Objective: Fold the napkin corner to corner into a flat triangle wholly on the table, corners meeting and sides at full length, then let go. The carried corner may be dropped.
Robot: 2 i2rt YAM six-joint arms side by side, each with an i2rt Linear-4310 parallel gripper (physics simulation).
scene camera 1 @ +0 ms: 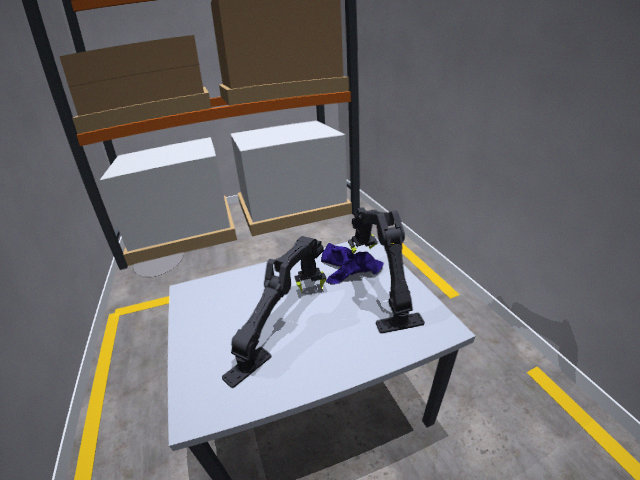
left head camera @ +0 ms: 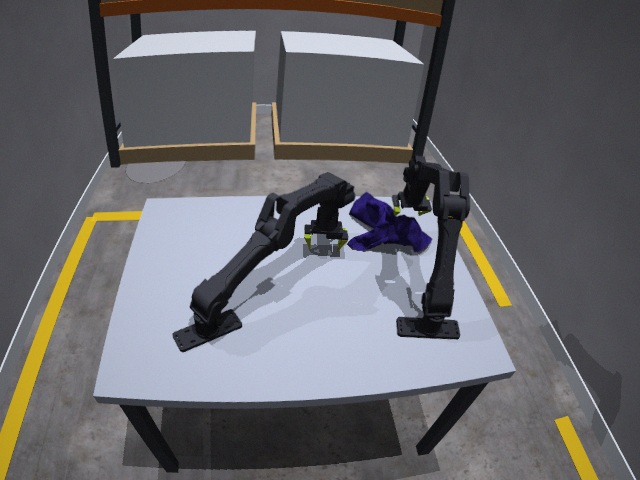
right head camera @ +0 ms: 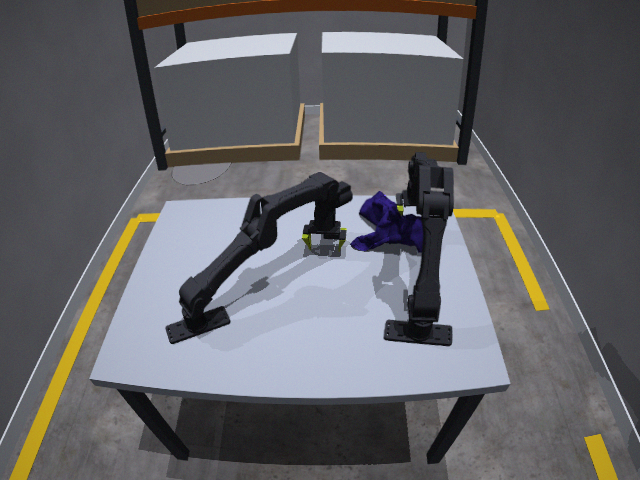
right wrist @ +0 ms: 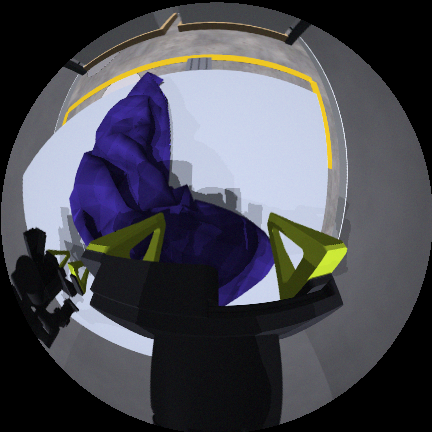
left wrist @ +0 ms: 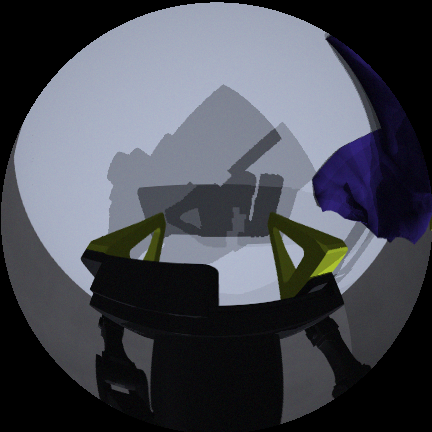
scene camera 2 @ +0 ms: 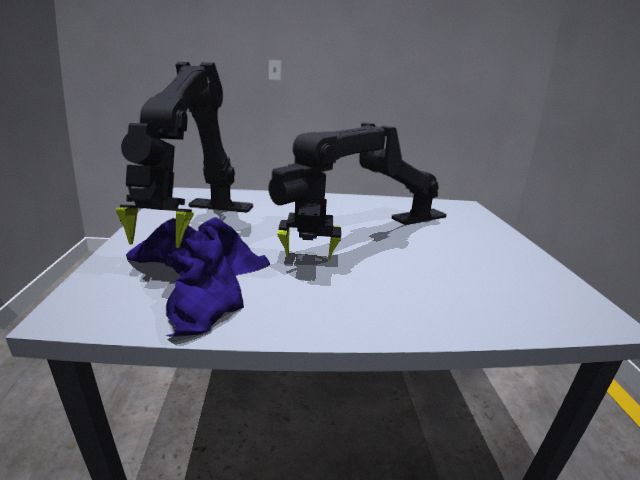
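Note:
A dark purple napkin [left head camera: 385,229] [right head camera: 390,227] [scene camera 1: 351,262] [scene camera 2: 209,279] [right wrist: 130,165] lies crumpled in a heap of folds at the table's back right in the head views, with lobes sticking out. Its edge also shows at the right of the left wrist view [left wrist: 385,185]. My left gripper [left head camera: 325,249] [right head camera: 324,249] [scene camera 1: 311,289] [scene camera 2: 308,258] [left wrist: 216,217] is open, low over the table beside the napkin, apart from it. My right gripper [left head camera: 411,212] [scene camera 1: 363,249] [scene camera 2: 154,245] [right wrist: 215,218] is open above the napkin's rear and right part, with cloth showing below and between its fingers; the right head view partly hides it.
The white table [left head camera: 289,361] [right head camera: 289,366] [scene camera 1: 310,372] [scene camera 2: 439,310] carries both arm bases. The napkin's far lobe lies near the table's back edge. A rack [left head camera: 103,93] [scene camera 1: 353,113] with white boxes [left head camera: 191,98] [scene camera 1: 165,201] stands behind the table.

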